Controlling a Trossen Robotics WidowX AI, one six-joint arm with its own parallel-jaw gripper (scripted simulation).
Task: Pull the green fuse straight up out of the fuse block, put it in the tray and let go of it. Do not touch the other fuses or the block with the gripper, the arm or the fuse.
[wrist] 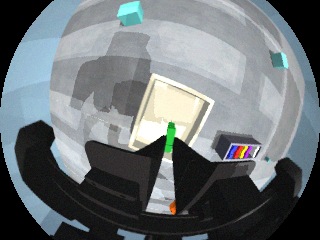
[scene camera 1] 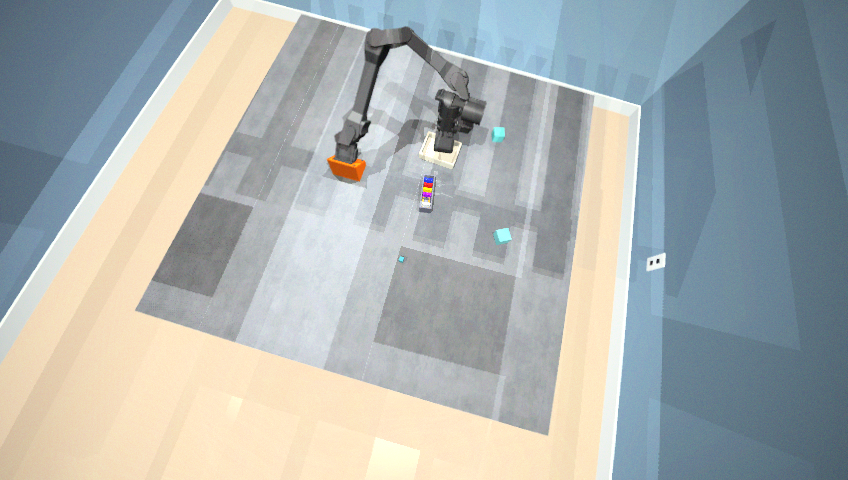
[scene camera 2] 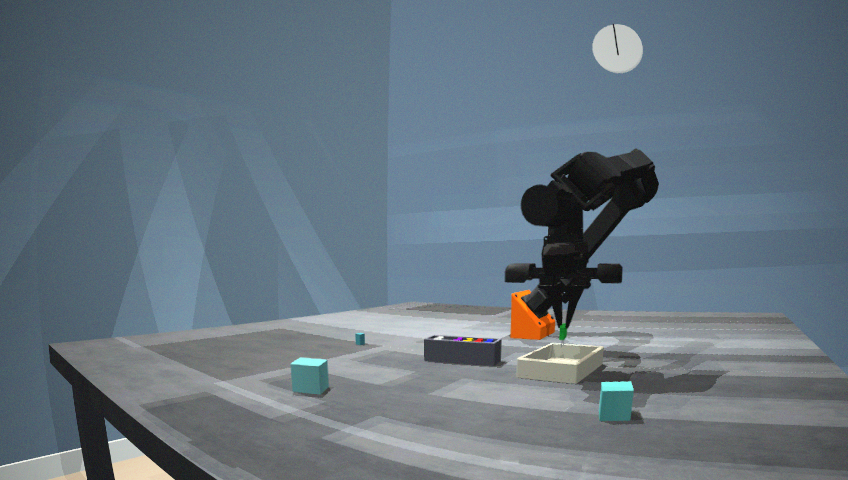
Labels:
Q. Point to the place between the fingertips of my gripper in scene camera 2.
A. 563,327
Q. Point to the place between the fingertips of my gripper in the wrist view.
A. At 169,139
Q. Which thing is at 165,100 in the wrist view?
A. A cream tray.

